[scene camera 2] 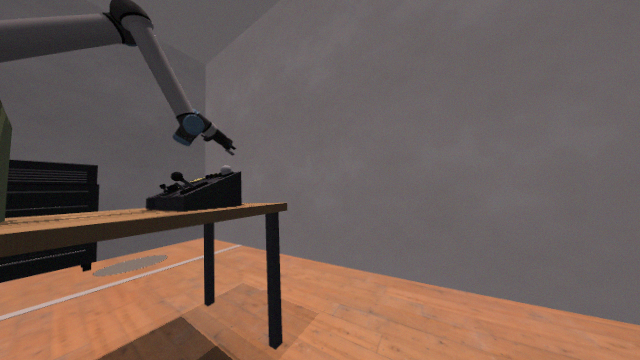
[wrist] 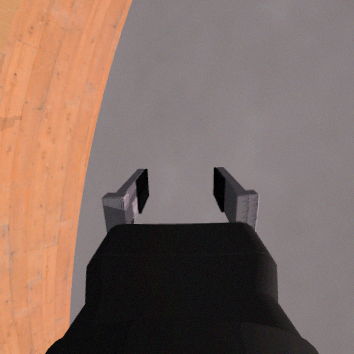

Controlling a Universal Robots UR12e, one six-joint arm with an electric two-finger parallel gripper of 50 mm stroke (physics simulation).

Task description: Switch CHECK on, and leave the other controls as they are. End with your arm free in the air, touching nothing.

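Frame: origin at the arm's base, x right, y back, z down, level; centimetres.
Seen in the pictures: gripper, between the fingertips: (scene camera 2: 234,151) (wrist: 180,181).
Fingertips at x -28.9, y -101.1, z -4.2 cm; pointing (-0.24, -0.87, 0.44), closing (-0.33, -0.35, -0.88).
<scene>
Pixels of each thing's top centre, then the offset from my fingertips to it. "spot": a spot on its surface instead.
- black ball-topped lever, centre of its top: (scene camera 2: 177,171) dx +39.8, dy +40.3, dz +22.0 cm
- pale rounded knob, a spot on its surface: (scene camera 2: 226,169) spot: dx +40.1, dy +20.7, dz +19.7 cm
A dark sloped control console (scene camera 2: 215,194) stands on the wooden table near its right end in the scene view. It bears a black ball-topped lever (scene camera 2: 177,176), a pale rounded knob (scene camera 2: 226,169) at its high end and small yellow parts. The labels are too small to read, so I cannot tell which control is CHECK or how it is set. My gripper (scene camera 2: 232,149) (wrist: 180,181) is open and empty, in the air above the console's high end and apart from it. The console does not show in the wrist view.
The wooden table (scene camera 2: 250,209) has dark legs. A black slatted cabinet (scene camera 2: 50,197) stands behind it at the left. A green object (scene camera 2: 4,165) shows at the left edge. A grey wall (scene camera 2: 425,150) (wrist: 280,100) rises beyond the gripper, above the wood floor (scene camera 2: 380,310) (wrist: 45,175).
</scene>
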